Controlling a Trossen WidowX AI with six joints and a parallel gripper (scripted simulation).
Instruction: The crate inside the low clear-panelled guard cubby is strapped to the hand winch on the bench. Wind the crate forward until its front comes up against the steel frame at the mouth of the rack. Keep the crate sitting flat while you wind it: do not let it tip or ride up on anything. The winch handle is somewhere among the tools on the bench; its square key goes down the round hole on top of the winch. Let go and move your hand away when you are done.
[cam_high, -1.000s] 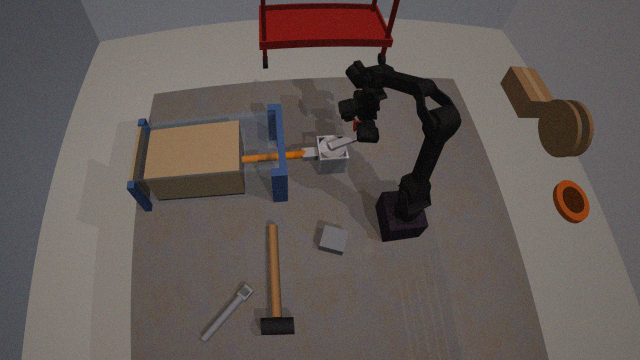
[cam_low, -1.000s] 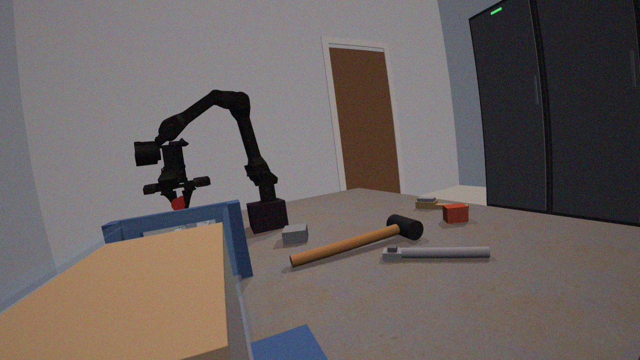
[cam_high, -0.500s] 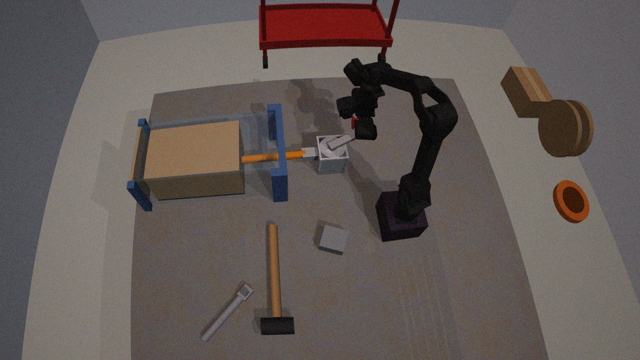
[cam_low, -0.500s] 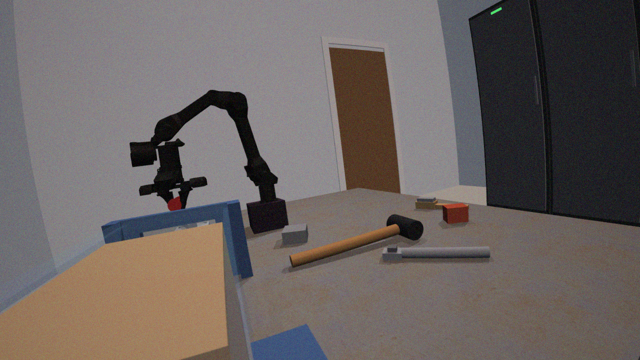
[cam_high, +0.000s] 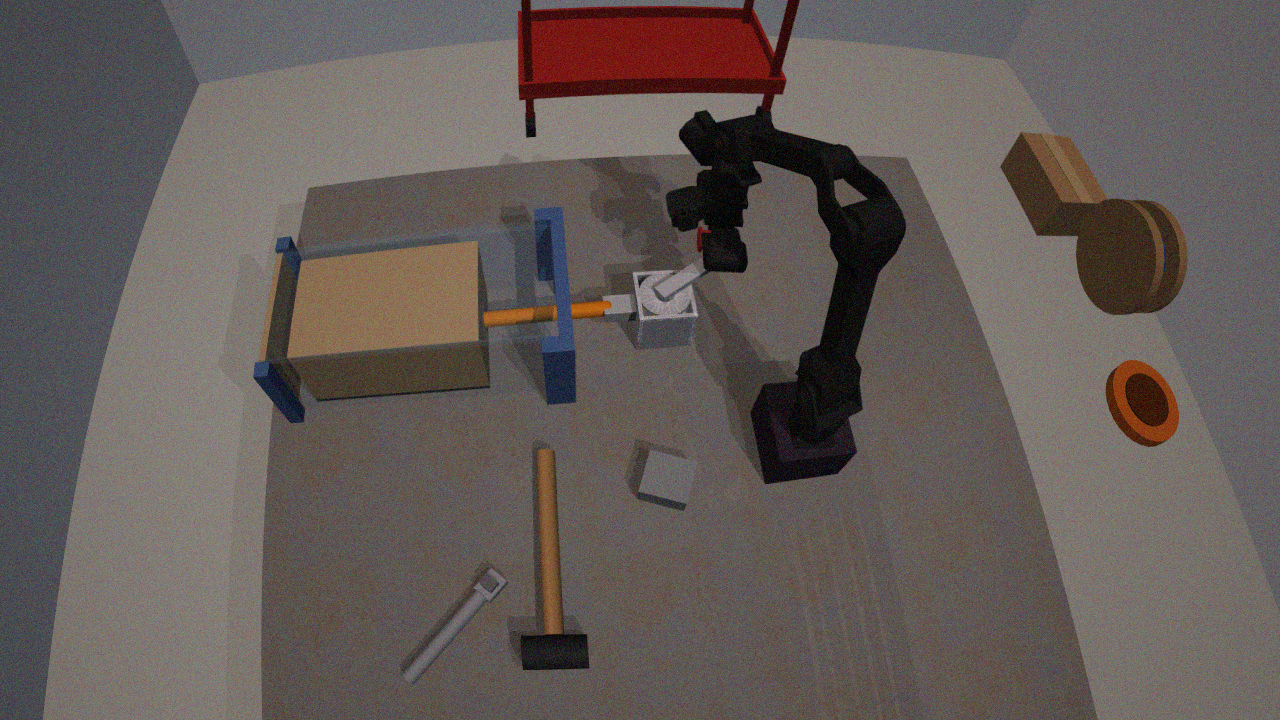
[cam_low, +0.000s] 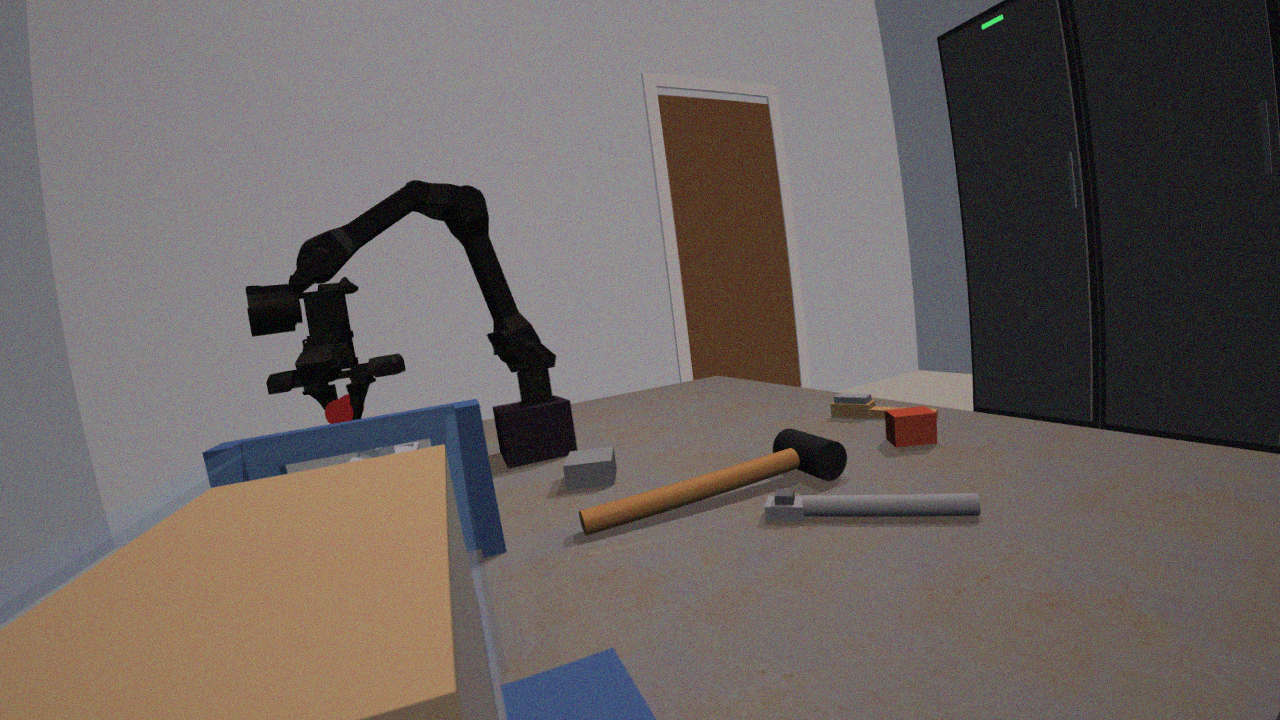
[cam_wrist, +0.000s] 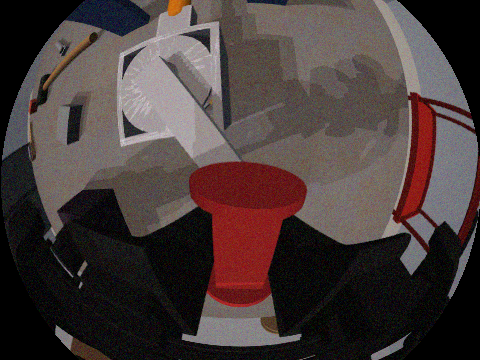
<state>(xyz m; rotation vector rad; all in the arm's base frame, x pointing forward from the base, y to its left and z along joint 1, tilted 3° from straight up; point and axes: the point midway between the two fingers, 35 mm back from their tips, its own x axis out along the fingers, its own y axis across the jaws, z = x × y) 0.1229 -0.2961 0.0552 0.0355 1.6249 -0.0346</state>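
Now: gripper tip 3 cm short of the winch handle, 2 cm to the right of it and 1 cm above it. Also, from my gripper tip: grey winch: 6 cm ahead, 5 cm to the left, 9 cm below; red knob: 2 cm above; blue steel frame: 24 cm ahead, 7 cm to the left, 1 cm below.
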